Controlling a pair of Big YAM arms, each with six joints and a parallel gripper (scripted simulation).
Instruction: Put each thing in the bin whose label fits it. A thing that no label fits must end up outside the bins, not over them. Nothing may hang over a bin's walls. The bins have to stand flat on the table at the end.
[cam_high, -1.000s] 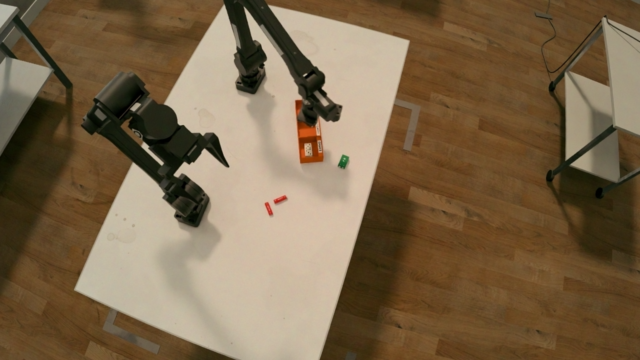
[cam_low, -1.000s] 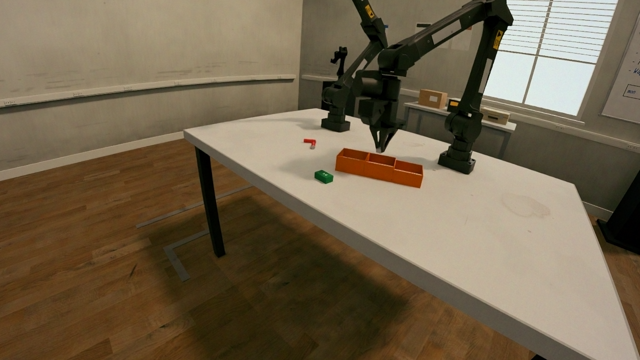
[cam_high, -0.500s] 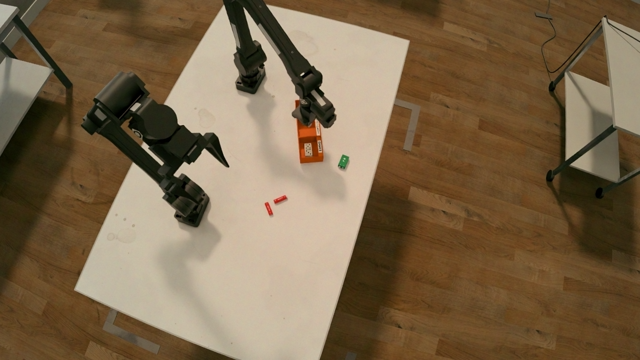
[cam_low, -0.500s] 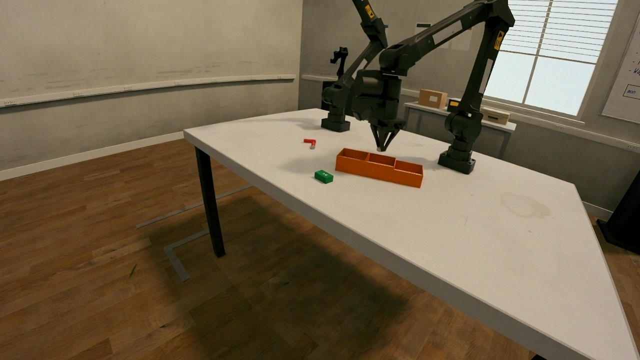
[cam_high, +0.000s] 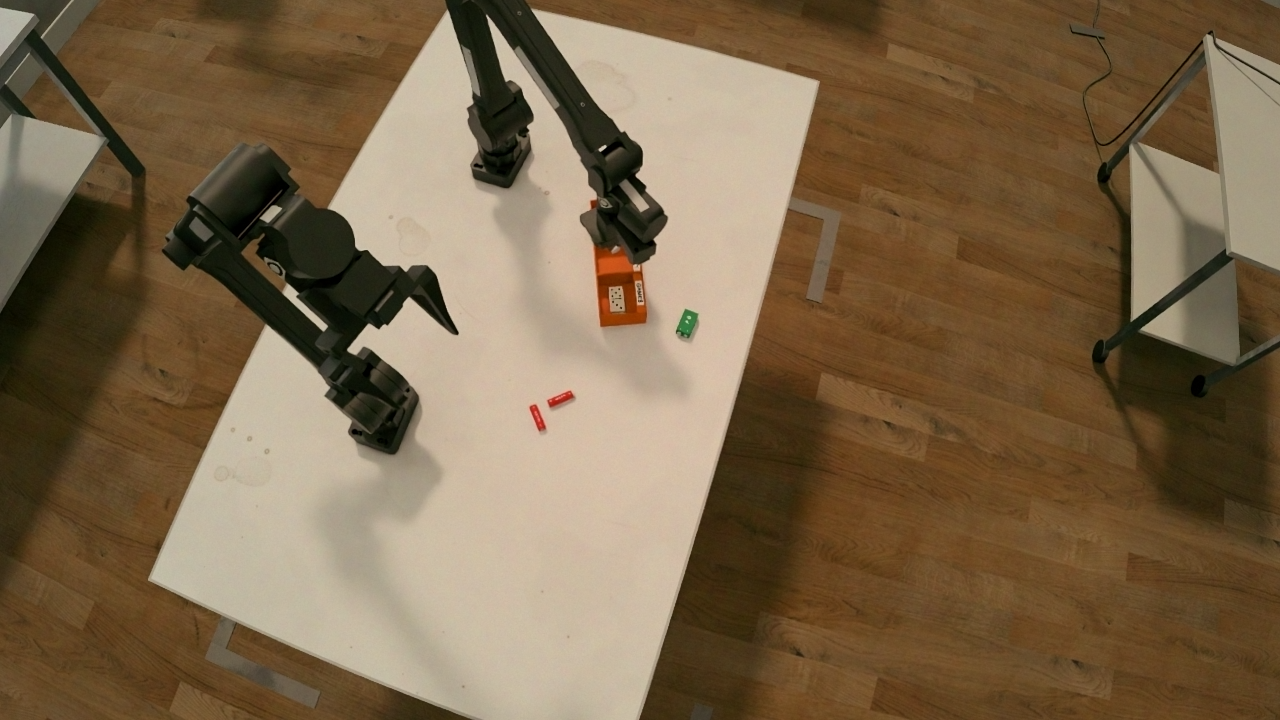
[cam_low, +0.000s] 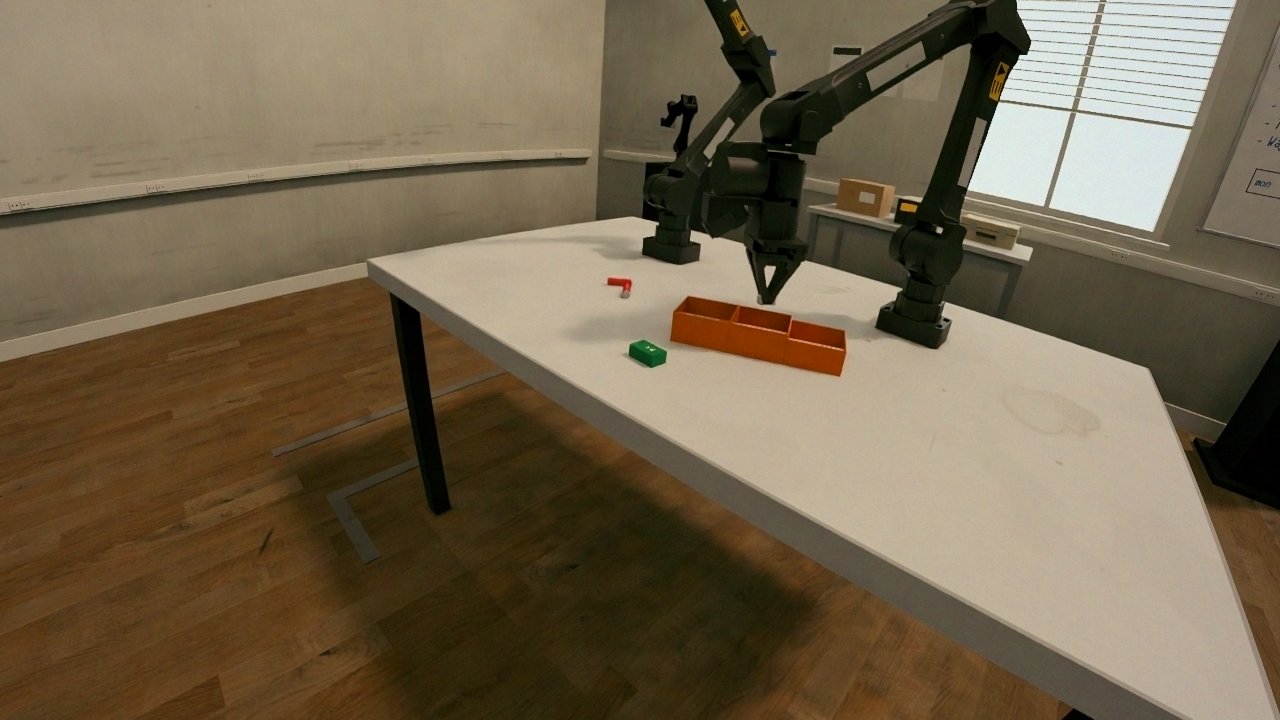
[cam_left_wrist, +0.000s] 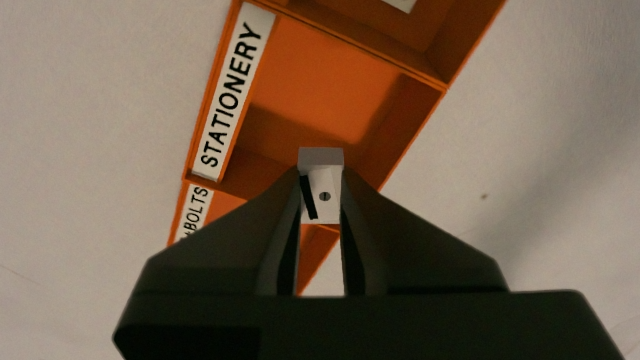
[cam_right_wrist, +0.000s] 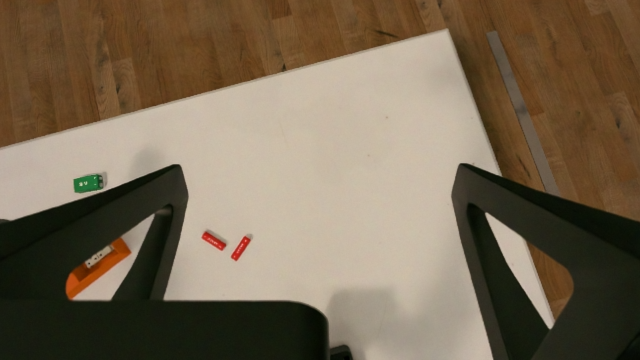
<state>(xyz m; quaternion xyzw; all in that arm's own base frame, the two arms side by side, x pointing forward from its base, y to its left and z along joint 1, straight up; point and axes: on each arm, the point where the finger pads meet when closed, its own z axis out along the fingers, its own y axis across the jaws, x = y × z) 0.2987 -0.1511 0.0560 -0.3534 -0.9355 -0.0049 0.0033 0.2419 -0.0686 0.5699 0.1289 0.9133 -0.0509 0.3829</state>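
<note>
My left gripper is now right at the white sharpener-like block. From my left hand the other things lie so: orange three-compartment bin 6 cm below, 1 cm ahead.
</note>
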